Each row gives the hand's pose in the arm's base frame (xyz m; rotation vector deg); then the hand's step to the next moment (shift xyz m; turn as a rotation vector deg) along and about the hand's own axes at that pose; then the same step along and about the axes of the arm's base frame.
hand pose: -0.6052 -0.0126 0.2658 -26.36 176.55 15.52
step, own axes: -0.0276 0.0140 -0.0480 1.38 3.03 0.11
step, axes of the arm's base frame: 0.0229 0.0129 0.0507 -2.20 2.47 0.35
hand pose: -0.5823 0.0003 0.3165 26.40 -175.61 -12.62
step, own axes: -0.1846 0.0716 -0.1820 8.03 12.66 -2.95
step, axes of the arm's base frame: 0.1656 0.0977 0.1881 -11.18 9.21 4.86
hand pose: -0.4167 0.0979 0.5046 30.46 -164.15 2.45
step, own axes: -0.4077 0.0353 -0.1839 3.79 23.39 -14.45
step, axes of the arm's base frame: 0.3976 0.1888 0.0870 -8.68 21.52 15.23
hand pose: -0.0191 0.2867 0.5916 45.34 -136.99 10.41
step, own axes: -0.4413 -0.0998 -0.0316 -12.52 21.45 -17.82
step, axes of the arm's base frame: 0.3553 0.1480 -0.2399 4.56 29.08 8.24
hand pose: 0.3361 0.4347 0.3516 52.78 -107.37 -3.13
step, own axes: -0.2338 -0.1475 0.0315 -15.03 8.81 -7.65
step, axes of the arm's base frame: 0.1066 0.0282 -0.2554 4.16 18.13 -3.99
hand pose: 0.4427 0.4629 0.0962 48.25 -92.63 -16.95
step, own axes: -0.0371 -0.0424 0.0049 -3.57 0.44 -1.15
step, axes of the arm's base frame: 0.0107 -0.0065 -0.0551 0.95 2.97 -2.13
